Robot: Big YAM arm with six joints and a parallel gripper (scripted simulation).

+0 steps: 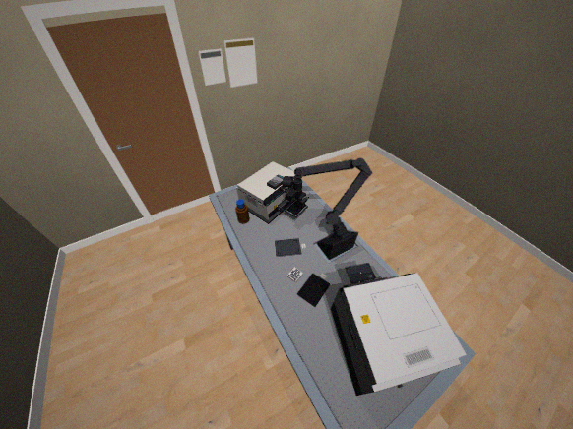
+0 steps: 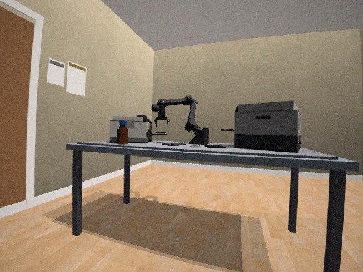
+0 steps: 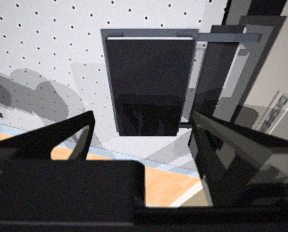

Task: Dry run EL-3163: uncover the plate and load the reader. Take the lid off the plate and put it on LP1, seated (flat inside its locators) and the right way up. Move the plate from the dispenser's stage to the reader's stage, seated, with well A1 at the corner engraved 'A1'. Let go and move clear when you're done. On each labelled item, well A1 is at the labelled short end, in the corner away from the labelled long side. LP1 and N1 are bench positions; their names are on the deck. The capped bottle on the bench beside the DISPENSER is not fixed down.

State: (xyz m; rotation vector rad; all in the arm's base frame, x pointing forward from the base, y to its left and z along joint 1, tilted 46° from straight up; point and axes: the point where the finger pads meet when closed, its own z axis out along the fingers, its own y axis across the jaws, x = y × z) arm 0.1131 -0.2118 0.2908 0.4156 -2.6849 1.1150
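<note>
The dark see-through lid is 10 mm to the right of my hand and 50 mm below it. The rest, counted from my hand: brown capped bottle 350 mm ahead, 180 mm to the right, 30 mm below; well plate 10 mm to the right, 60 mm below; grey-blue LP1 pad 200 mm ahead, 200 mm to the left, 140 mm below.
</note>
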